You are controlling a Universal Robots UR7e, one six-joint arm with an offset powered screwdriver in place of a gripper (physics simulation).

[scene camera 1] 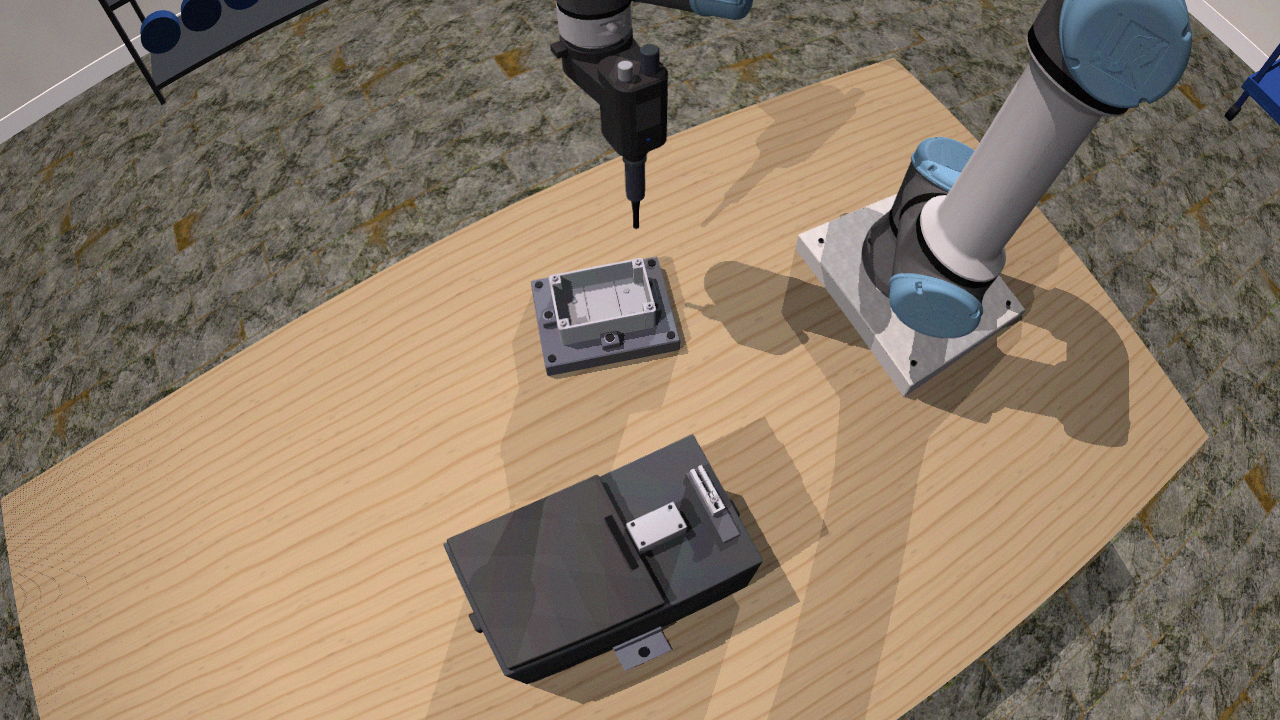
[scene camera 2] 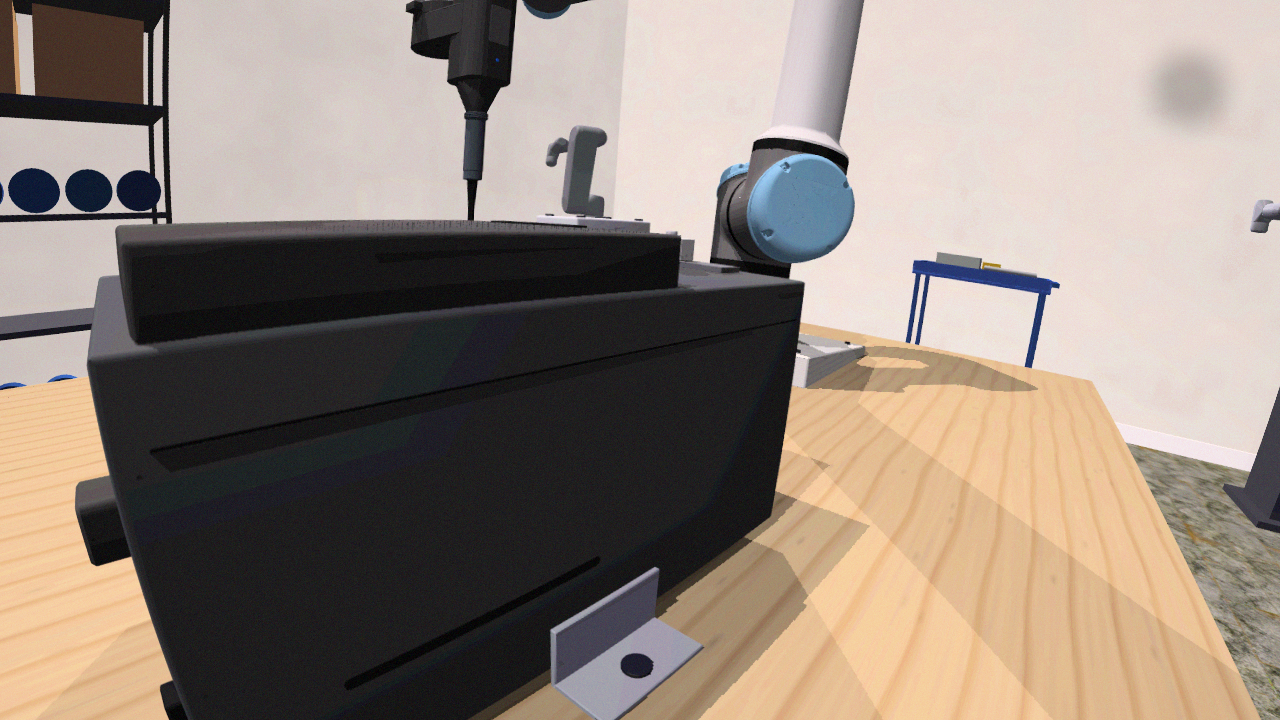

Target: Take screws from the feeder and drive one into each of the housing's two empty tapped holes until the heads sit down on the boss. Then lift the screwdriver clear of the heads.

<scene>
I see a screw feeder (scene camera 1: 684, 568) and a dark fixture plate (scene camera 1: 648, 342).
</scene>
